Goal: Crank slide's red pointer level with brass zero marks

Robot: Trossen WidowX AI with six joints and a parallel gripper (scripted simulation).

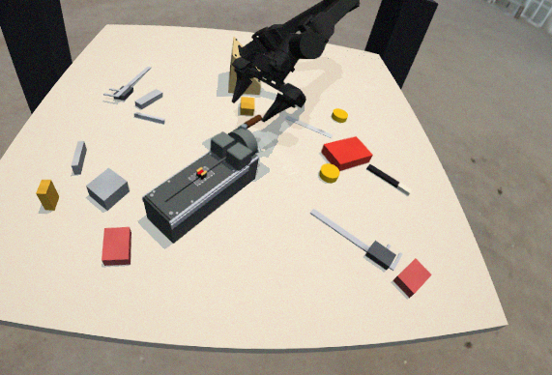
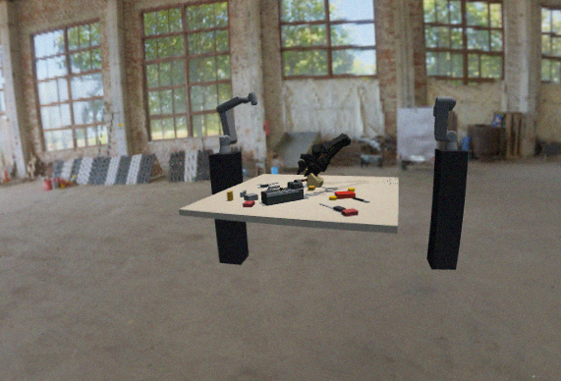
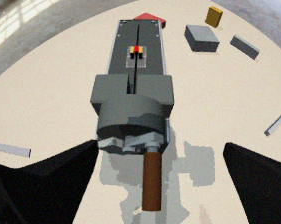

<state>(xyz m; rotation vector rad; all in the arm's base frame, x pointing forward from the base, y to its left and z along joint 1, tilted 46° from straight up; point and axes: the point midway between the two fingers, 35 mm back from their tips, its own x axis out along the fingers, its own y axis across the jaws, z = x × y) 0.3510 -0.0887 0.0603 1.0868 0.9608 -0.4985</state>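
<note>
My gripper tip is 1 cm short of the crank, 1 cm to the right of it and 4 cm above it. The rest, counted from my gripper tip: brown handle: 1 cm behind, 2 cm to the left, 4 cm below; grey bar: 13 cm behind, 22 cm to the left, 15 cm below; red pointer: 13 cm ahead, 11 cm to the right, 6 cm below.
</note>
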